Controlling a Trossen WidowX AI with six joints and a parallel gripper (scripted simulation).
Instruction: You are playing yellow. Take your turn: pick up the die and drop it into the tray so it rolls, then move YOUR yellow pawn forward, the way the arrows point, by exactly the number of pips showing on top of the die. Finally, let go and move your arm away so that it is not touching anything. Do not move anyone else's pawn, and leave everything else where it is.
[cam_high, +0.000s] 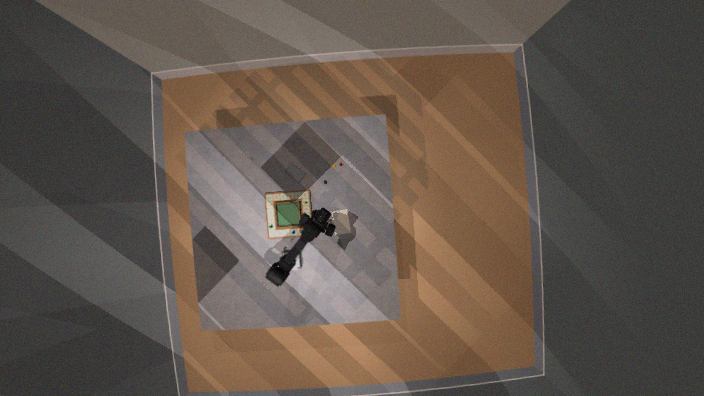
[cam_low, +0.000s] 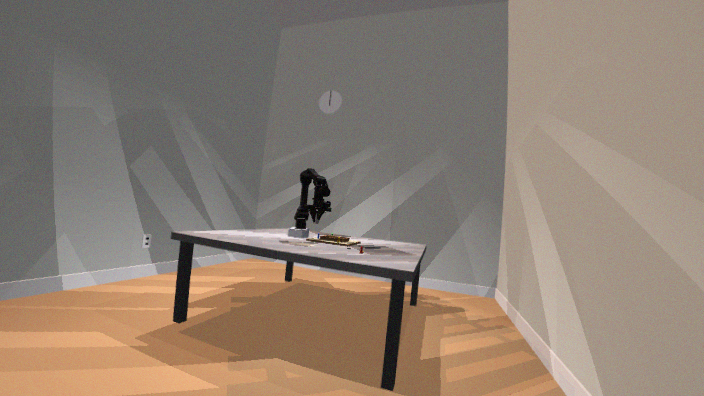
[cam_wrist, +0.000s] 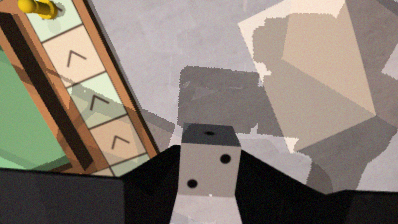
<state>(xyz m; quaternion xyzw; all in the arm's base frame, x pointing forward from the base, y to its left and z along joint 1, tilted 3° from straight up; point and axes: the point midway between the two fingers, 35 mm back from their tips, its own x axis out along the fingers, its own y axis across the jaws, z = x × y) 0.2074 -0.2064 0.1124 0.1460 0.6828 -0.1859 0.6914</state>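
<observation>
Right now the yellow pawn is 13 cm ahead of my gripper tip, 9 cm to the left of it and 10 cm below it. Round my gripper tip: blue pawn (5 cm behind, 18 cm to the left, 10 cm below); then white die (right at my gripper tip); then white sheet (2 cm behind, 11 cm to the right, 13 cm below).
</observation>
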